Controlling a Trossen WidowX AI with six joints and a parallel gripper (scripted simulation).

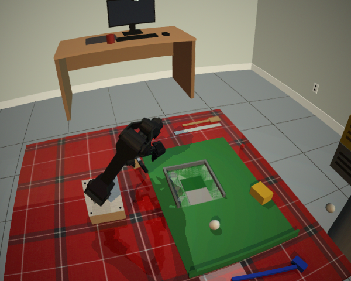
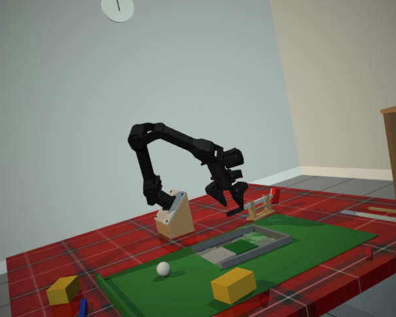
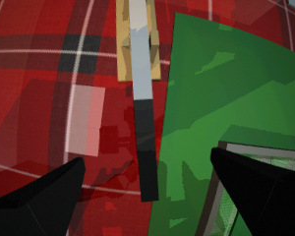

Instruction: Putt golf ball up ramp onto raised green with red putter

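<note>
Right now the red putter is 2 cm behind my gripper tip, 11 cm to the left of it and 2 cm below it. The rest, counted from my gripper tip: white golf ball 16 cm ahead, 40 cm to the right, 5 cm below; green mat 24 cm ahead, 22 cm to the right, 8 cm below; wooden stand 1 cm behind, 13 cm to the left, 4 cm below.
</note>
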